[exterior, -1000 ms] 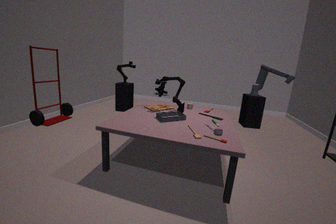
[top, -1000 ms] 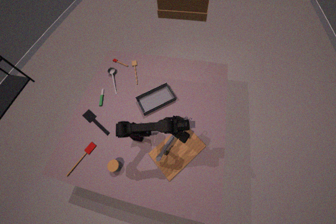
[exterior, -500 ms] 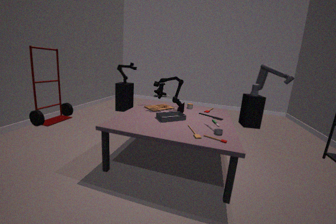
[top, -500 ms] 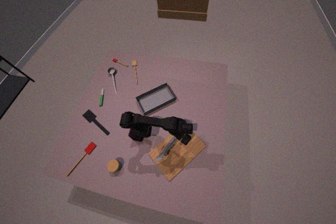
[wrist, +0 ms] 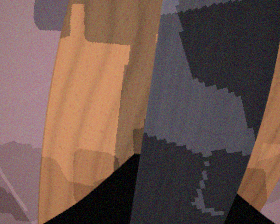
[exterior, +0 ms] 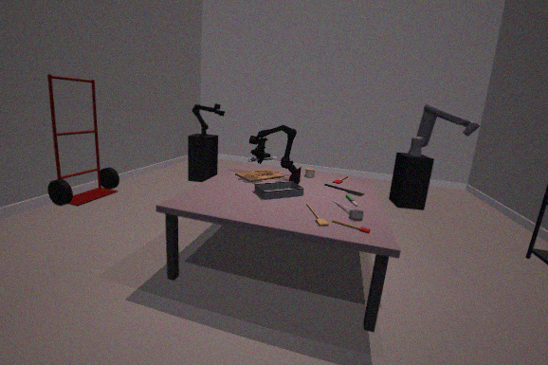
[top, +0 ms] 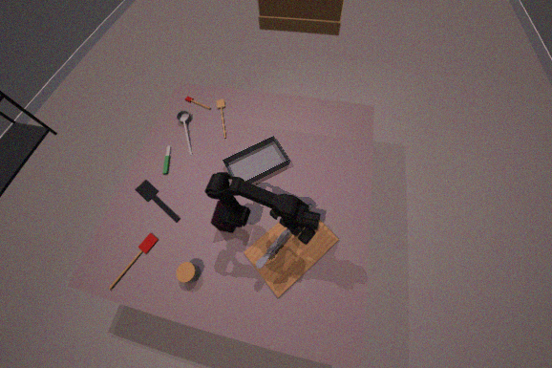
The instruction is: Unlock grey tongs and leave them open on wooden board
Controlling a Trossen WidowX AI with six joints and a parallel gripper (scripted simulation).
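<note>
Right now my gripper tip is 11 cm above the wooden board, 5 cm past it and 1 cm to the right of it. The rest, counted from my gripper tip: roasting tin 36 cm ahead, 21 cm to the left, 9 cm below; then round wooden pot 44 cm to the left, 20 cm behind, 9 cm below; then black spatula 71 cm to the left, 14 cm ahead, 12 cm below.
</note>
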